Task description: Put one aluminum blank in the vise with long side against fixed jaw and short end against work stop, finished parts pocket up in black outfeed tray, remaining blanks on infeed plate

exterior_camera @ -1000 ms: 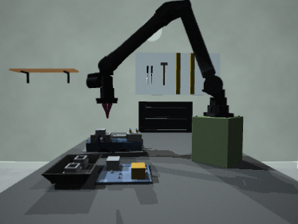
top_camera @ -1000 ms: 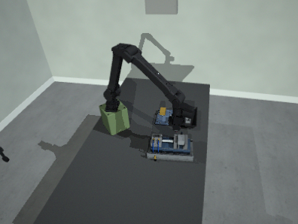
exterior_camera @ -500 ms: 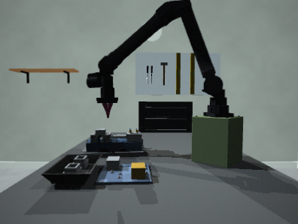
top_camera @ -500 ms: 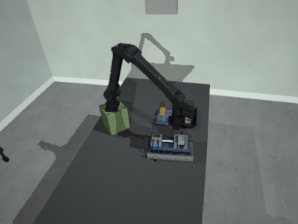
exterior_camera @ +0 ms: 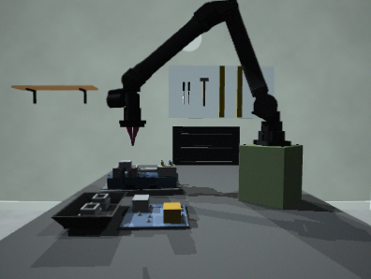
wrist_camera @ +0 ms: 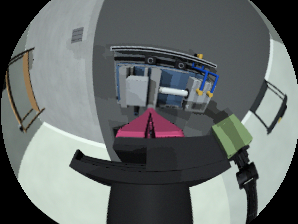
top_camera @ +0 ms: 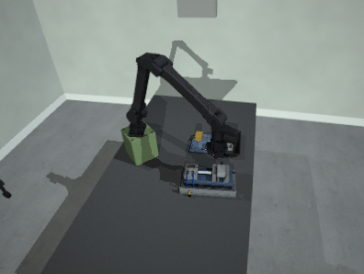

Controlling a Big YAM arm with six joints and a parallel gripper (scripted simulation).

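The gray aluminum blank is 3 cm ahead of my hand and 9 cm below it. Round my hand: vise (4 cm behind, 14 cm below); yellow brass blank (11 cm behind, 39 cm to the left, 16 cm below).
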